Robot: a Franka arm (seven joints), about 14 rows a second.
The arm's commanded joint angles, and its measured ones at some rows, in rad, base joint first. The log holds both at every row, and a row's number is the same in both.
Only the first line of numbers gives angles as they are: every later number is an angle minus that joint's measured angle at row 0.
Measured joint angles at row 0: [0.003 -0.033 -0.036 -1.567 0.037 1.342 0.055]
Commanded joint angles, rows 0 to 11: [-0.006 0.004 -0.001 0.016 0.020 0.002 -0.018]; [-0.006 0.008 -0.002 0.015 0.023 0.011 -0.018]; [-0.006 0.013 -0.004 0.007 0.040 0.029 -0.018]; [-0.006 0.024 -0.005 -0.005 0.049 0.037 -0.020]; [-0.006 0.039 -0.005 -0.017 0.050 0.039 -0.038]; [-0.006 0.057 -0.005 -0.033 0.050 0.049 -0.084]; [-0.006 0.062 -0.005 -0.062 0.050 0.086 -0.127]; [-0.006 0.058 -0.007 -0.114 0.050 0.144 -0.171]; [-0.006 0.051 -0.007 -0.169 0.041 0.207 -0.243]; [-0.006 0.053 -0.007 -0.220 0.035 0.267 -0.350]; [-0.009 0.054 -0.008 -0.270 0.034 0.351 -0.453]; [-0.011 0.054 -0.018 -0.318 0.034 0.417 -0.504]
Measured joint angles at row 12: [-0.002 0.081 -0.008 -0.221 0.033 0.315 -0.378]
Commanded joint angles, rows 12 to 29: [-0.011 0.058 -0.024 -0.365 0.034 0.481 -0.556]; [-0.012 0.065 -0.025 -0.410 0.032 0.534 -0.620]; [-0.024 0.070 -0.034 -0.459 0.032 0.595 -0.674]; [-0.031 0.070 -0.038 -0.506 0.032 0.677 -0.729]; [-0.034 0.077 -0.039 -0.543 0.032 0.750 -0.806]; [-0.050 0.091 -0.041 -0.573 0.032 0.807 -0.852]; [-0.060 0.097 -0.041 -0.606 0.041 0.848 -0.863]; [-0.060 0.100 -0.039 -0.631 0.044 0.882 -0.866]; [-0.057 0.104 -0.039 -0.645 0.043 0.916 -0.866]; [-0.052 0.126 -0.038 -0.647 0.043 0.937 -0.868]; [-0.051 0.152 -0.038 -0.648 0.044 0.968 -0.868]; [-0.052 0.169 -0.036 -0.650 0.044 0.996 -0.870]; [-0.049 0.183 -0.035 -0.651 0.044 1.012 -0.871]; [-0.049 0.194 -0.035 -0.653 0.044 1.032 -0.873]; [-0.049 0.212 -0.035 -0.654 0.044 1.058 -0.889]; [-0.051 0.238 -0.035 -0.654 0.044 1.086 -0.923]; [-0.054 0.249 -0.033 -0.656 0.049 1.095 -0.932]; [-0.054 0.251 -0.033 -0.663 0.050 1.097 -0.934]
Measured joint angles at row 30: [-0.049 0.239 -0.035 -0.653 0.033 1.071 -0.897]
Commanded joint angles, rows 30 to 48: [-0.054 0.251 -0.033 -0.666 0.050 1.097 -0.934]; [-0.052 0.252 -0.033 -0.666 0.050 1.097 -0.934]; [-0.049 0.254 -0.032 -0.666 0.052 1.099 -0.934]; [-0.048 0.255 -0.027 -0.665 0.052 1.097 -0.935]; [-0.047 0.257 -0.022 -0.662 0.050 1.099 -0.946]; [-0.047 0.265 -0.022 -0.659 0.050 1.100 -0.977]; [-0.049 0.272 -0.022 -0.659 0.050 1.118 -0.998]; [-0.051 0.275 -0.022 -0.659 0.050 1.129 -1.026]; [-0.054 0.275 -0.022 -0.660 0.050 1.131 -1.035]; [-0.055 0.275 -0.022 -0.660 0.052 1.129 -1.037]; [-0.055 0.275 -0.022 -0.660 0.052 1.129 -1.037]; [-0.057 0.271 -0.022 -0.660 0.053 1.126 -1.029]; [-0.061 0.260 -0.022 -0.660 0.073 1.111 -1.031]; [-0.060 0.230 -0.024 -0.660 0.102 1.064 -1.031]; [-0.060 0.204 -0.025 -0.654 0.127 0.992 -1.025]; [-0.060 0.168 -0.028 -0.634 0.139 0.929 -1.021]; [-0.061 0.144 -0.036 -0.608 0.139 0.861 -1.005]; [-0.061 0.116 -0.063 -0.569 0.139 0.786 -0.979]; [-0.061 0.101 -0.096 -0.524 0.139 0.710 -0.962]
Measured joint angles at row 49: [-0.052 0.167 -0.051 -0.583 0.123 0.840 -0.983]
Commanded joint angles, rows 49 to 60: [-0.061 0.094 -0.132 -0.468 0.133 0.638 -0.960]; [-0.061 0.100 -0.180 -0.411 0.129 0.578 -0.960]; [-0.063 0.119 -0.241 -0.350 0.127 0.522 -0.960]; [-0.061 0.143 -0.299 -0.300 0.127 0.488 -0.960]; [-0.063 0.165 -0.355 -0.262 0.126 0.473 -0.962]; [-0.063 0.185 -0.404 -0.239 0.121 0.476 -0.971]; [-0.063 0.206 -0.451 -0.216 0.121 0.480 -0.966]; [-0.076 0.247 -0.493 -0.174 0.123 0.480 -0.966]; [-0.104 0.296 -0.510 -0.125 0.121 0.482 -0.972]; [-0.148 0.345 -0.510 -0.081 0.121 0.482 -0.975]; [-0.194 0.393 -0.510 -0.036 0.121 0.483 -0.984]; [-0.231 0.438 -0.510 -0.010 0.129 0.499 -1.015]
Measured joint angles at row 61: [-0.164 0.315 -0.511 -0.129 0.118 0.510 -0.979]
